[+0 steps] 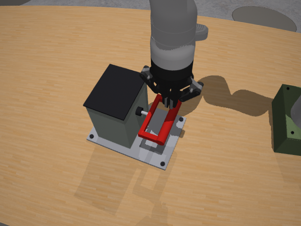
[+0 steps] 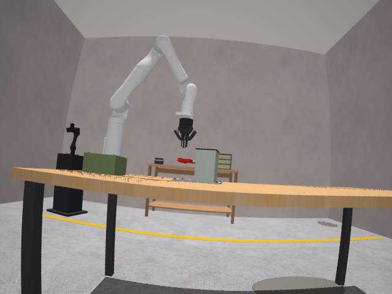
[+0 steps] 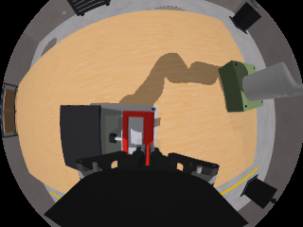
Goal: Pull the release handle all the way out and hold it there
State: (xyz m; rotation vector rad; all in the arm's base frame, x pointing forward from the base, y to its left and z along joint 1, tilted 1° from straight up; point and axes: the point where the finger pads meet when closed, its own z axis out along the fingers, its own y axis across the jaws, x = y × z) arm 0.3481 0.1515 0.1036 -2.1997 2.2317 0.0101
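Now: the release handle 5 cm ahead of my hand and 9 cm below it. The rest, counted from my hand: grey baseplate 9 cm ahead, 19 cm below.
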